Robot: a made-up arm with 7 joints. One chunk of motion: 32 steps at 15 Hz.
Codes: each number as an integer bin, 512 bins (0 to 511) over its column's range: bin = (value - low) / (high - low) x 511, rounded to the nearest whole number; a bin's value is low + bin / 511 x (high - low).
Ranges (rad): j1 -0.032..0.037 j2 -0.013..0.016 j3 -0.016..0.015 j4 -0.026..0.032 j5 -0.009..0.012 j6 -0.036..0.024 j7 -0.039..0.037
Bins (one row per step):
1: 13 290 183 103 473 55 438
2: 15 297 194 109 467 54 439
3: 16 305 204 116 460 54 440
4: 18 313 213 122 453 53 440
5: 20 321 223 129 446 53 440
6: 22 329 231 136 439 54 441
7: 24 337 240 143 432 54 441
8: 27 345 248 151 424 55 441
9: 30 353 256 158 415 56 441
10: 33 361 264 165 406 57 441
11: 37 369 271 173 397 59 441
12: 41 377 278 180 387 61 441
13: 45 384 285 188 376 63 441
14: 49 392 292 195 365 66 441
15: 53 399 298 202 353 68 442
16: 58 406 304 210 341 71 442
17: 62 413 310 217 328 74 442
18: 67 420 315 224 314 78 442
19: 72 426 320 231 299 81 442
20: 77 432 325 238 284 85 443
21: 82 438 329 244 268 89 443
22: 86 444 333 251 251 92 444
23: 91 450 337 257 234 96 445
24: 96 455 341 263 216 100 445
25: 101 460 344 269 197 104 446
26: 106 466 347 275 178 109 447
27: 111 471 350 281 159 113 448
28: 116 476 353 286 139 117 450
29: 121 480 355 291 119 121 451
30: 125 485 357 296 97 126 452
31: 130 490 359 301 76 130 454
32: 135 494 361 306 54 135 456
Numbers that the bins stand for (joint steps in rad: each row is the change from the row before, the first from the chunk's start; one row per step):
1: -0.03024 0.00346 -0.00490 -0.01431 0.01044 -0.02954 0.02614
2: -0.02997 0.00386 -0.00423 -0.01363 0.01019 -0.02966 0.02629
3: -0.02984 0.00431 -0.00362 -0.01283 0.00990 -0.02966 0.02644
4: -0.02957 0.00476 -0.00308 -0.01215 0.00962 -0.02978 0.02644
5: -0.02930 0.00522 -0.00247 -0.01136 0.00933 -0.02978 0.02644
6: -0.02903 0.00567 -0.00199 -0.01056 0.00904 -0.02966 0.02659
7: -0.02876 0.00613 -0.00144 -0.00977 0.00875 -0.02966 0.02659
8: -0.02835 0.00658 -0.00095 -0.00886 0.00842 -0.02954 0.02659
9: -0.02795 0.00703 -0.00047 -0.00807 0.00805 -0.02942 0.02659
10: -0.02754 0.00749 0.00002 -0.00727 0.00768 -0.02931 0.02659
11: -0.02700 0.00794 0.00044 -0.00636 0.00732 -0.02907 0.02659
12: -0.02646 0.00840 0.00086 -0.00557 0.00690 -0.02884 0.02659
13: -0.02592 0.00879 0.00129 -0.00466 0.00645 -0.02860 0.02659
14: -0.02538 0.00925 0.00171 -0.00387 0.00600 -0.02825 0.02659
15: -0.02484 0.00964 0.00208 -0.00307 0.00551 -0.02802 0.02674
16: -0.02417 0.01004 0.00244 -0.00216 0.00501 -0.02766 0.02674
17: -0.02363 0.01044 0.00281 -0.00137 0.00448 -0.02731 0.02674
18: -0.02295 0.01084 0.00311 -0.00058 0.00390 -0.02684 0.02674
19: -0.02228 0.01118 0.00341 0.00022 0.00329 -0.02649 0.02674
20: -0.02160 0.01152 0.00372 0.00101 0.00267 -0.02602 0.02689
21: -0.02093 0.01186 0.00396 0.00169 0.00201 -0.02555 0.02689
22: -0.02039 0.01220 0.00420 0.00249 0.00132 -0.02520 0.02704
23: -0.01971 0.01254 0.00444 0.00317 0.00062 -0.02473 0.02718
24: -0.01904 0.01282 0.00469 0.00385 -0.00012 -0.02426 0.02718
25: -0.01836 0.01311 0.00487 0.00453 -0.00090 -0.02379 0.02733
26: -0.01769 0.01345 0.00505 0.00521 -0.00168 -0.02320 0.02748
27: -0.01701 0.01373 0.00523 0.00589 -0.00247 -0.02273 0.02763
28: -0.01634 0.01401 0.00541 0.00646 -0.00329 -0.02226 0.02793
29: -0.01566 0.01424 0.00554 0.00703 -0.00411 -0.02179 0.02808
30: -0.01512 0.01452 0.00566 0.00760 -0.00501 -0.02121 0.02823
31: -0.01445 0.01481 0.00578 0.00816 -0.00588 -0.02074 0.02852
32: -0.01377 0.01504 0.00590 0.00873 -0.00678 -0.02015 0.02882

